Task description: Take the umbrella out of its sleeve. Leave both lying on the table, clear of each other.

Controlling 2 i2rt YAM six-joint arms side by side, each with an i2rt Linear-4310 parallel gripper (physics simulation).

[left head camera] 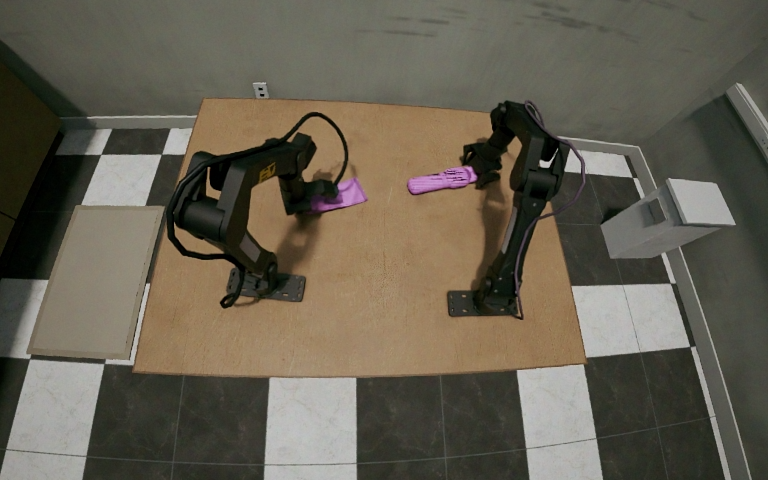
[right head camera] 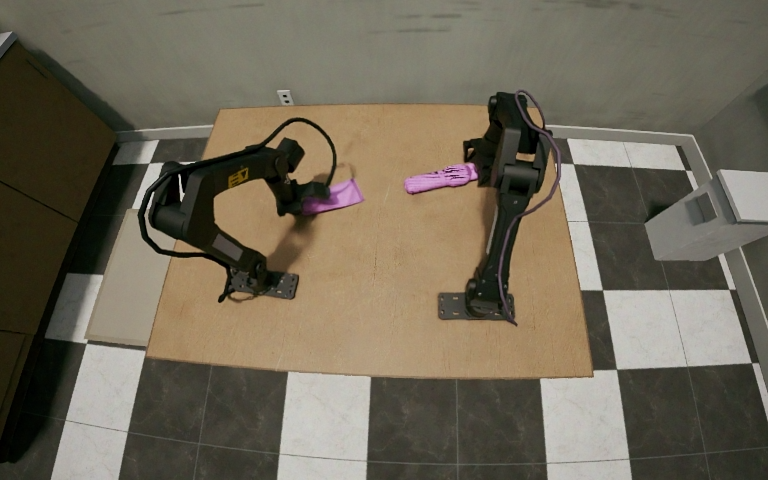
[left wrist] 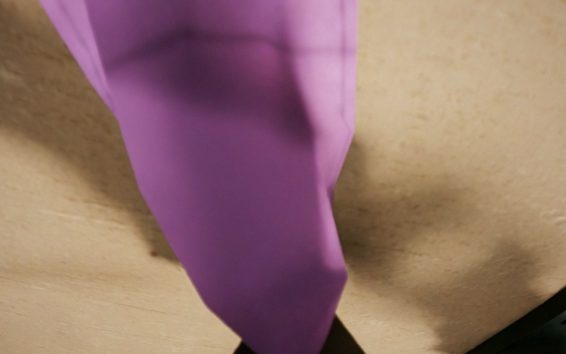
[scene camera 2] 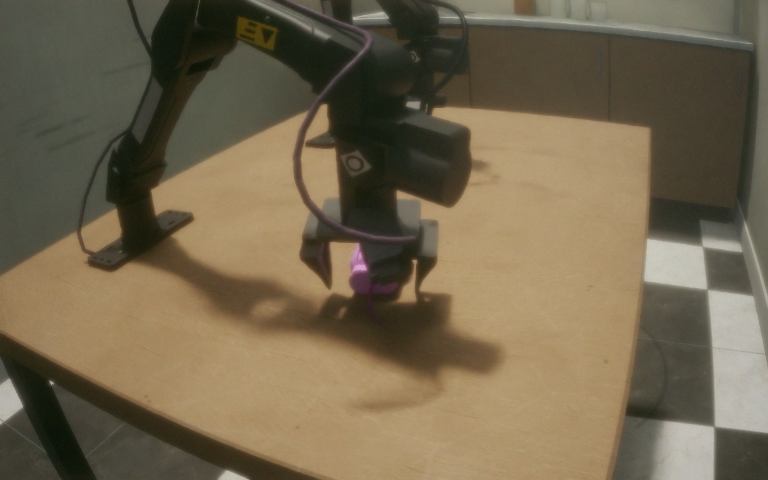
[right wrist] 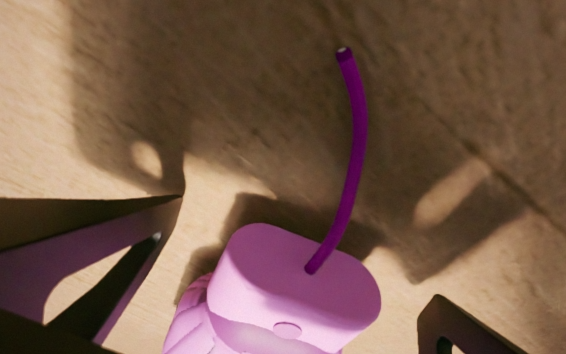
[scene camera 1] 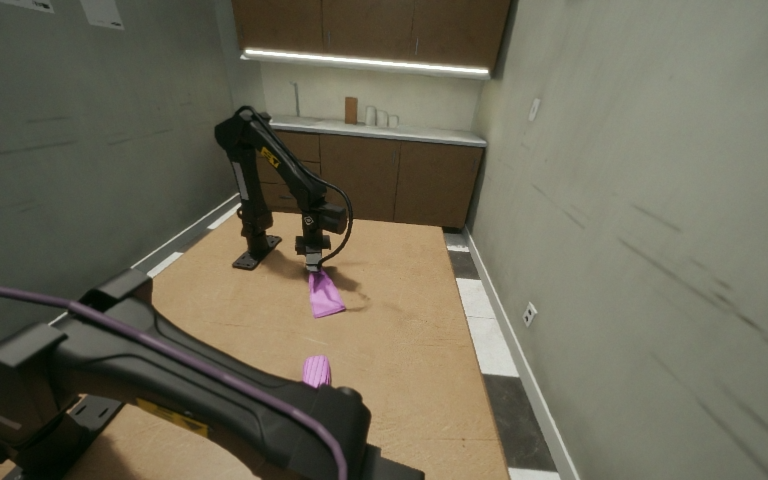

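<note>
The pink umbrella (left head camera: 441, 180) (right head camera: 438, 178) (scene camera 1: 316, 370) (right wrist: 295, 300) lies on the table, out of its sleeve, its handle end with a purple cord toward the right gripper. My right gripper (left head camera: 477, 168) (scene camera 2: 373, 291) (right wrist: 305, 260) is open, its fingers apart on either side of the handle. The flat pink-purple sleeve (left head camera: 352, 194) (right head camera: 347, 194) (scene camera 1: 325, 297) (left wrist: 225, 175) is apart from the umbrella, to its left in the head views. My left gripper (scene camera 1: 314, 270) (left wrist: 295, 263) is shut on the sleeve's closed end and holds it slightly raised; the wide open end slopes down toward the table. Its fingertips are mostly hidden in the head views.
Both arms are mounted on the wooden table (left head camera: 362, 339) (right head camera: 362, 339) (scene camera 2: 226, 384). A stretch of bare table lies between sleeve and umbrella. A wall runs along the far edge. A grey bin (left head camera: 640, 229) stands on the floor at the right.
</note>
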